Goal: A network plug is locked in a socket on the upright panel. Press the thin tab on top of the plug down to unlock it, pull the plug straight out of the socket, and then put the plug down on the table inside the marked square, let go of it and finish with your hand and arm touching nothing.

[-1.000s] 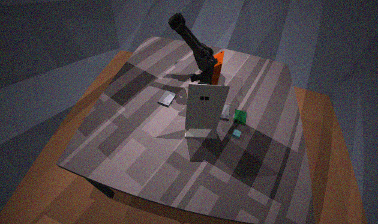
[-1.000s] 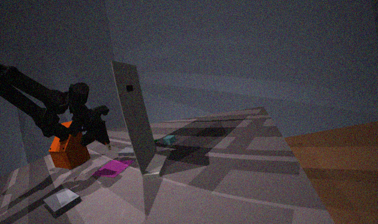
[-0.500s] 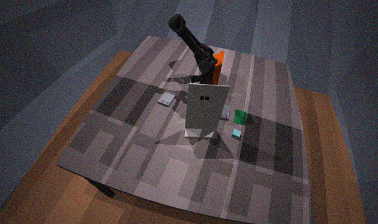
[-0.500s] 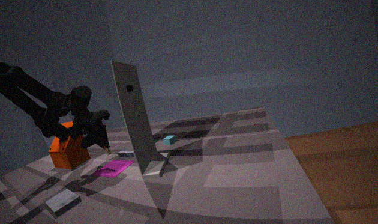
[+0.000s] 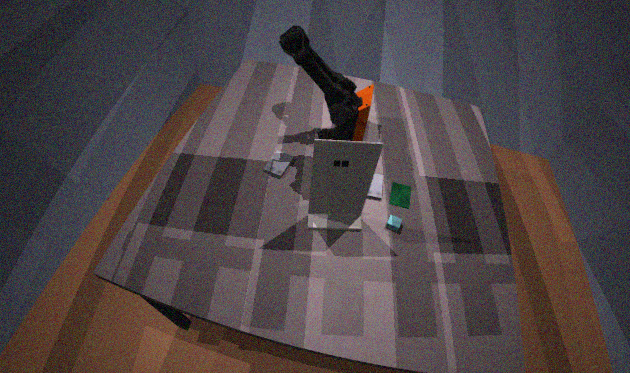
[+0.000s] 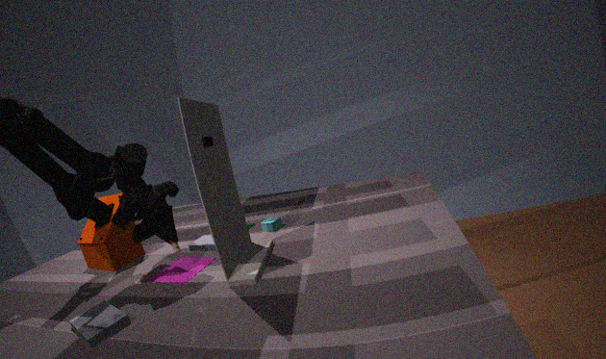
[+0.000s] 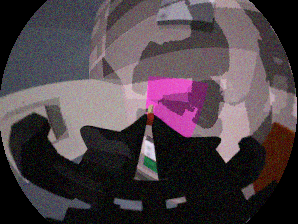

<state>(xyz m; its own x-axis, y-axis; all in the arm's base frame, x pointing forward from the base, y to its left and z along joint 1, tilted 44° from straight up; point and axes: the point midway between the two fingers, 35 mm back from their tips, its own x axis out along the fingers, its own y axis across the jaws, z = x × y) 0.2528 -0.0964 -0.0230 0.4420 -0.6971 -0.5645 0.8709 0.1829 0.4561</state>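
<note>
My gripper tip is 60 mm above the magenta marked square and 10 mm past it. The rest, counted from my gripper tip: green flat patch: 240 mm to the left, 60 mm below, 30 mm ahead; upright panel: 150 mm ahead, 90 mm above; cyan block: 200 mm to the left, 160 mm ahead, 50 mm below.
</note>
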